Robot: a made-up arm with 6 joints. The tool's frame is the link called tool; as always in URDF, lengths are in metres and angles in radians. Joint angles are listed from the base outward. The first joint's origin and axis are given. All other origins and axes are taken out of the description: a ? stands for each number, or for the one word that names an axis. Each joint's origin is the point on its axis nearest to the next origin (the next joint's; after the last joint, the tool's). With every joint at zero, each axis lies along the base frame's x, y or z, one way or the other. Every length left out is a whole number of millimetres.
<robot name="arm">
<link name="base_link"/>
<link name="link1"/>
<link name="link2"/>
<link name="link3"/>
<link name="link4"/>
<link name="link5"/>
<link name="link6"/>
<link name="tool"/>
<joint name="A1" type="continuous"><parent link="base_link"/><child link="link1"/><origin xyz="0 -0.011 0.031"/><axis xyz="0 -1 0"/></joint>
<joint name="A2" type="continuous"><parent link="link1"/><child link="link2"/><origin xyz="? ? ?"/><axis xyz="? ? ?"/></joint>
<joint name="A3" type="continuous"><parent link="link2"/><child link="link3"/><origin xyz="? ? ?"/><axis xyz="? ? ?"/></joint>
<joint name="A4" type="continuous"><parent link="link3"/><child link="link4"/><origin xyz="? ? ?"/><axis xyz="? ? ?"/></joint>
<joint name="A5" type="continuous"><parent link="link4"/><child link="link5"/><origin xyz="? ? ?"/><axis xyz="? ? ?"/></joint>
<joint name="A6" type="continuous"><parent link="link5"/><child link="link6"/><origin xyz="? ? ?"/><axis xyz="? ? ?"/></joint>
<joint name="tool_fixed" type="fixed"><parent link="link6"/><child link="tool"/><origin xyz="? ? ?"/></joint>
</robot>
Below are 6 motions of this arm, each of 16 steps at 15 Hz.
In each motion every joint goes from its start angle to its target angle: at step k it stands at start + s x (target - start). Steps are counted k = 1, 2, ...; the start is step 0. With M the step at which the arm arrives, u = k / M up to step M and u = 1 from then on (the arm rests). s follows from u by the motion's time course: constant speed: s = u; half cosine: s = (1 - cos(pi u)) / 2; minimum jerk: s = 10 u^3 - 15 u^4 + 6 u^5.
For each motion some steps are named. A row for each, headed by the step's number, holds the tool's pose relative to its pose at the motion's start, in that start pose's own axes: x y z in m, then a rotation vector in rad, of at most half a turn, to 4 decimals.
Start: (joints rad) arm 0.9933 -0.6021 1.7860 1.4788 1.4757 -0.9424
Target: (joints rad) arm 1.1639 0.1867 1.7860 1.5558 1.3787 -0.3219
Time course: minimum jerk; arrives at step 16
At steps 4, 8, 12, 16:
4: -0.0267 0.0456 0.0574 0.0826 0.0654 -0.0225
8: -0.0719 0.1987 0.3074 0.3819 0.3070 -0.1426
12: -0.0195 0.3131 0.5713 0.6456 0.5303 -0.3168
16: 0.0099 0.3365 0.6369 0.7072 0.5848 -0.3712

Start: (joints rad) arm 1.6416 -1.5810 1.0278 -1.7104 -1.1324 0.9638
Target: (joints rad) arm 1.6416 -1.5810 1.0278 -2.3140 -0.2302 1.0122
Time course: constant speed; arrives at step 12
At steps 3, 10, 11, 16:
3: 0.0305 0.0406 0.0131 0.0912 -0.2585 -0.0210
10: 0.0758 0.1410 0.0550 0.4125 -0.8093 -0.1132
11: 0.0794 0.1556 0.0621 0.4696 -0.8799 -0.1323
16: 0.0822 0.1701 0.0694 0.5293 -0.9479 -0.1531

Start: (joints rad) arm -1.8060 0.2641 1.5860 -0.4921 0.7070 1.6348
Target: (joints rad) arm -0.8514 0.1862 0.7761 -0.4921 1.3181 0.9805
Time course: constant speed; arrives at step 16
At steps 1, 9, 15, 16:
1: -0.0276 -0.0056 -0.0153 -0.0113 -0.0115 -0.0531
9: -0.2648 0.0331 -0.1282 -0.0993 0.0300 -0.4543
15: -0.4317 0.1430 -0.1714 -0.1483 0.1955 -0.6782
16: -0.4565 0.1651 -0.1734 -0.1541 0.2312 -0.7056

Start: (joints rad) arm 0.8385 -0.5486 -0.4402 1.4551 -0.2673 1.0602
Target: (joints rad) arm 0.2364 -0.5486 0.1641 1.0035 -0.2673 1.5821
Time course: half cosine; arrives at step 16
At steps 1, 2, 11, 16:
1: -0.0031 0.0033 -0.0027 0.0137 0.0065 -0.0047
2: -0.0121 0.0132 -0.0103 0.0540 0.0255 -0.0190
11: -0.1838 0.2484 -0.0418 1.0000 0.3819 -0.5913
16: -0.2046 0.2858 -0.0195 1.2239 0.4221 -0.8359

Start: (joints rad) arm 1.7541 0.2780 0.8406 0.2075 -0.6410 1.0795
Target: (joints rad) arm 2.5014 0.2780 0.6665 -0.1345 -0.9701 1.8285
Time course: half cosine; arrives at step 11
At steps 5, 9, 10, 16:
5: 0.1276 0.2596 0.1057 0.4575 -0.0389 0.4130
9: 0.1057 0.4994 0.3109 0.8316 0.0938 0.9365
10: 0.0933 0.5207 0.3373 0.8627 0.1231 0.9997
16: 0.0887 0.5276 0.3463 0.8725 0.1338 1.0213

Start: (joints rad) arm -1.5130 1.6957 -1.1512 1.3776 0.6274 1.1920
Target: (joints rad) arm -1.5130 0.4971 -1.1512 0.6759 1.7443 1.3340
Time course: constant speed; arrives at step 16
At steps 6, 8, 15, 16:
6: 0.2818 0.2525 -0.0096 0.4528 -0.6703 -0.5082
8: 0.3859 0.3215 0.0281 0.6016 -0.8797 -0.6888
15: 0.7152 0.4668 0.3056 1.1263 -1.5006 -1.3864
16: 0.7518 0.4738 0.3600 1.2031 -1.5675 -1.4966

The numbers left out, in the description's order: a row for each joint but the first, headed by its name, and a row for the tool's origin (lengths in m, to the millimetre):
A2: xyz 0.068 0 0.212, axis -1 0 0
A3: xyz 0 0.067 -0.514, axis 0 0 -1
A4: xyz 0.123 0.045 0, axis -1 0 0
A5: xyz 0 0.219 -0.149, axis 0 0 -1
A6: xyz 0.031 -0.28 0, axis 1 0 0
tool: xyz 0 0.031 -0.289

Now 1 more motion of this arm.
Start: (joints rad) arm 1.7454 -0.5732 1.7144 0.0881 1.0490 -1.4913
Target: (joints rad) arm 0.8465 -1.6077 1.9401 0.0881 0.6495 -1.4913
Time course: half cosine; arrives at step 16
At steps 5, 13, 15, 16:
5: -0.0145 -0.1149 -0.1225 -0.2835 0.0667 -0.0514
13: -0.3234 -0.5046 -0.1297 -1.0403 0.5285 0.0190
15: -0.3677 -0.5321 -0.0944 -1.1013 0.5988 0.0478
16: -0.3733 -0.5353 -0.0894 -1.1088 0.6081 0.0519

